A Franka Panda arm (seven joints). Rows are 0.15 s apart.
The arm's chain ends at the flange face. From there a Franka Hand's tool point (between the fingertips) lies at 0.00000 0.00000 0.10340 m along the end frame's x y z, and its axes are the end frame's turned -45 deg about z.
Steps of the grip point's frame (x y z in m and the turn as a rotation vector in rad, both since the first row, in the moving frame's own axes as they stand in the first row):
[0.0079 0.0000 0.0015 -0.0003 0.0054 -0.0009]
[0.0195 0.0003 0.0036 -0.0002 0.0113 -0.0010]
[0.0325 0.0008 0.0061 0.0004 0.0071 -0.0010]
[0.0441 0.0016 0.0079 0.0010 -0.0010 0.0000]
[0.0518 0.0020 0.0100 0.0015 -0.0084 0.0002]
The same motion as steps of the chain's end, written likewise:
[0.0052 -0.0052 0.0015 0.0036 0.0040 -0.0009]
[0.0132 -0.0128 0.0036 0.0078 0.0081 -0.0010]
[0.0231 -0.0219 0.0061 0.0053 0.0047 -0.0010]
[0.0325 -0.0301 0.0079 0.0000 -0.0014 0.0000]
[0.0388 -0.0357 0.0100 -0.0049 -0.0070 0.0002]

